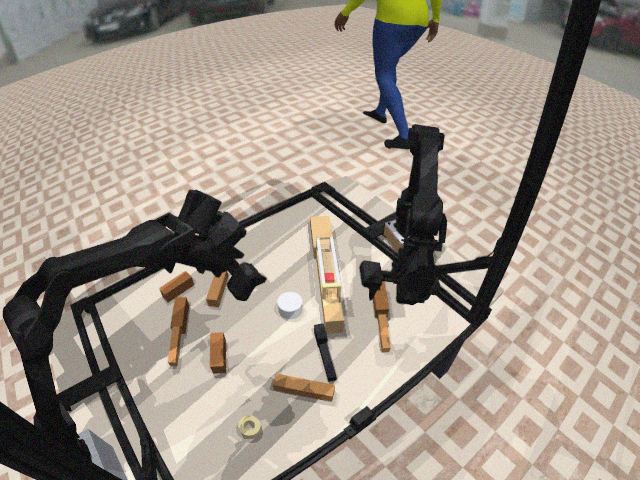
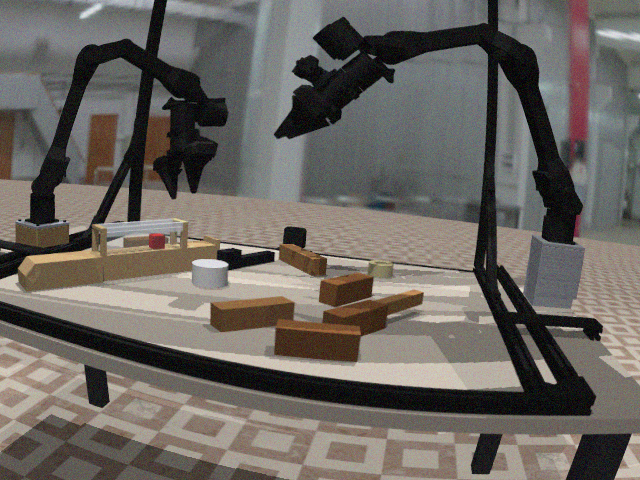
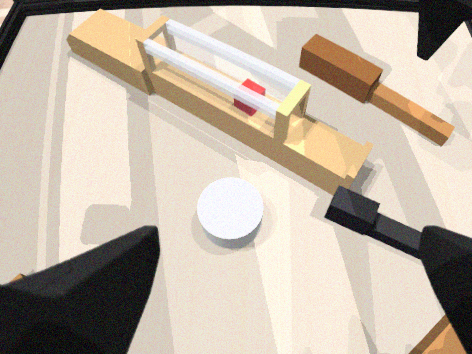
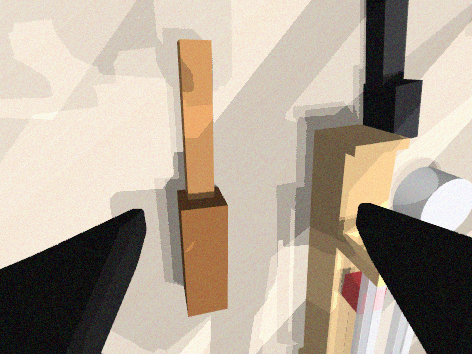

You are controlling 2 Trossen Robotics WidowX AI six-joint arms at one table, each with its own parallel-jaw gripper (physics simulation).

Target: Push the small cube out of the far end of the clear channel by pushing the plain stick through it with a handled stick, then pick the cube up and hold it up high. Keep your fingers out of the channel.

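The small red cube [image 1: 330, 277] [image 2: 156, 240] [image 3: 248, 96] [image 4: 352, 286] sits inside the clear channel [image 1: 336, 259] [image 2: 142, 226] [image 3: 227, 53], which stands on a long tan base [image 1: 333, 314] [image 3: 326, 154]. A brown handled stick [image 1: 382, 314] [image 3: 340, 67] [image 4: 204, 253] lies beside the base. My right gripper [image 1: 371, 282] [image 2: 184, 190] [image 4: 251, 216] is open and hangs above that stick's thick handle. A black handled stick [image 1: 325, 352] [image 2: 244, 258] [image 3: 364, 219] lies at the base's near end. A long plain brown stick [image 1: 303, 387] [image 2: 303, 259] lies farther forward. My left gripper [image 1: 244, 281] [image 2: 282, 130] is open and empty, high up.
A white cylinder [image 1: 290, 305] [image 2: 210, 273] [image 3: 230, 208] stands beside the base. Several brown blocks [image 1: 176, 286] [image 1: 217, 352] and another handled stick [image 1: 177, 329] [image 2: 370, 310] lie on the left side. A pale ring [image 1: 250, 426] [image 2: 381, 269] lies near the front edge. A black frame [image 1: 347, 207] rims the table.
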